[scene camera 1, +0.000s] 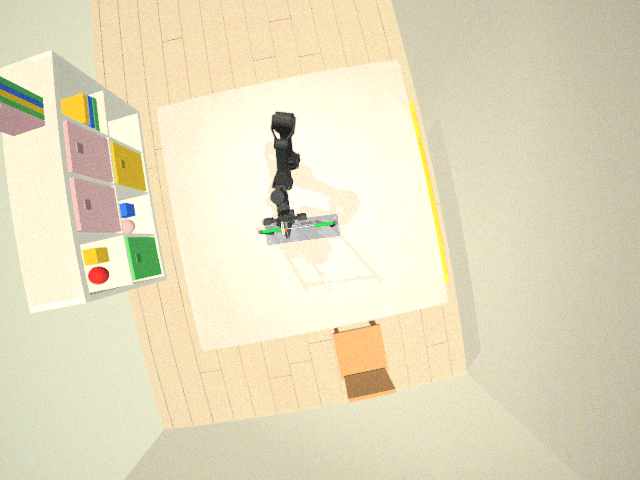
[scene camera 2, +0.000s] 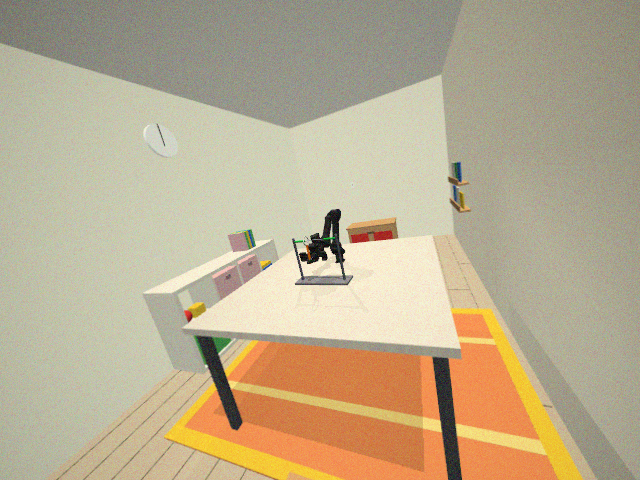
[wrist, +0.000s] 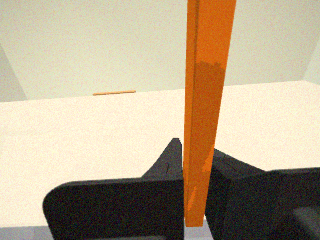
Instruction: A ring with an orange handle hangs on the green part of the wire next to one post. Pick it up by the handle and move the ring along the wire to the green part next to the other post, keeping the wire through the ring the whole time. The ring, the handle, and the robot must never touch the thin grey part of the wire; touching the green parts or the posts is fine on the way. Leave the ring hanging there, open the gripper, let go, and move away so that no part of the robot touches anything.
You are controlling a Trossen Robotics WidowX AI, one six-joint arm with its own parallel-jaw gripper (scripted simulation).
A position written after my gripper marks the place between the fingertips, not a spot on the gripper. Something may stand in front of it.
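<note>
Looking through the wrist camera, I find my gripper point(wrist: 181, 143). In scene camera 2, what I see is a wire stand point(scene camera 2: 343, 279).
</note>
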